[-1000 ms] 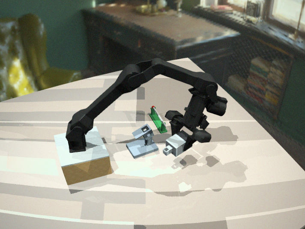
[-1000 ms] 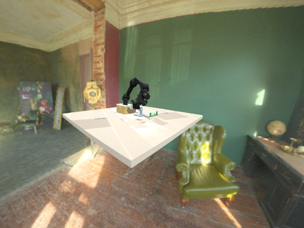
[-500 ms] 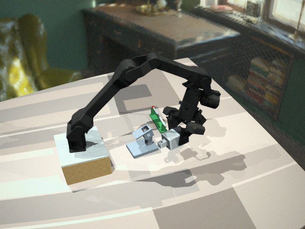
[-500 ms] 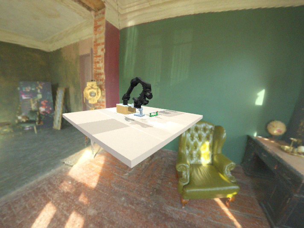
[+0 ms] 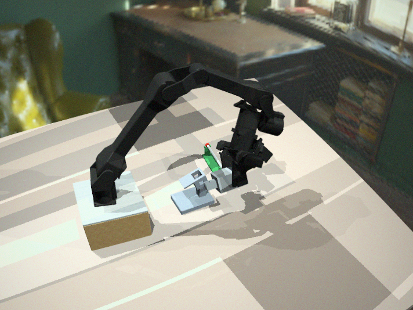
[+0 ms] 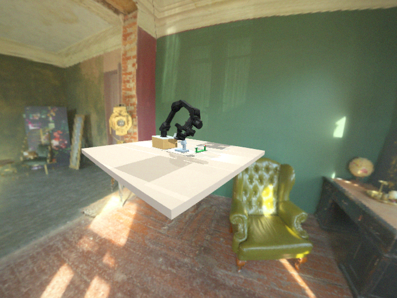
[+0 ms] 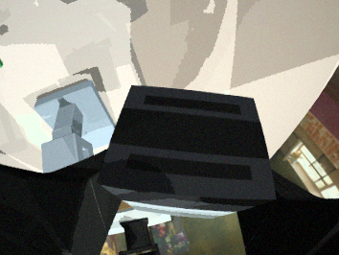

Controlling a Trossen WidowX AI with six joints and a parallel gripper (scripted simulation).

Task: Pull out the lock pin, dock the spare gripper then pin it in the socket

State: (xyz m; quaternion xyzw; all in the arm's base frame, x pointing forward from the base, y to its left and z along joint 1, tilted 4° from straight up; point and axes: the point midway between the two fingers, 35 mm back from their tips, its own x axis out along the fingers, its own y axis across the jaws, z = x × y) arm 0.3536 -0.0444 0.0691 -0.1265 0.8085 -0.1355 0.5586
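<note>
The spare gripper is 1 cm behind my gripper tip and 1 cm above it. Also, from my gripper tip: green rack (23 cm to the left, 11 cm below, 3 cm ahead); then grey mount (10 cm to the left, 8 cm below, 7 cm behind).
</note>
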